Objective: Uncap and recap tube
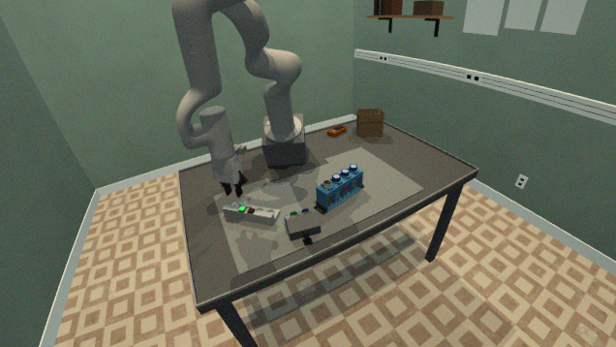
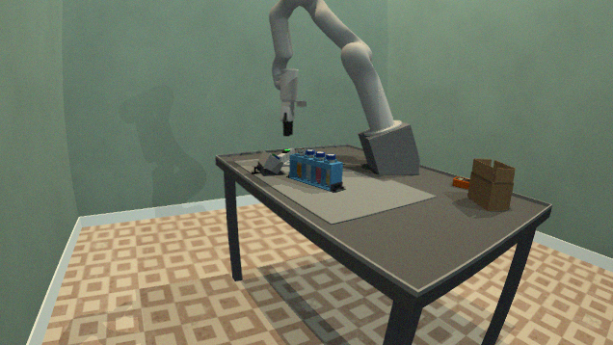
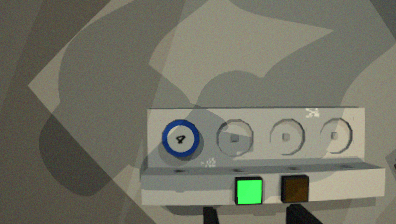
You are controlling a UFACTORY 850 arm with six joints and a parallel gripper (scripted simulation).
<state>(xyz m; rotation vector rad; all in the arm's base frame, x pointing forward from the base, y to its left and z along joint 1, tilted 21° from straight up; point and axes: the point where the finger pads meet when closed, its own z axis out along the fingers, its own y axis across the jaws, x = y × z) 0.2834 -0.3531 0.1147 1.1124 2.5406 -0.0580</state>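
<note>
Now: hand 60 mm past the blue cap marked 4 and 130 mm above it. Also, from my hand: blue key: 180 mm ahead, 200 mm to the left, 80 mm below; green key: 170 mm ahead, 160 mm to the left, 80 mm below; grey key housing: 190 mm ahead, 180 mm to the left, 90 mm below.
</note>
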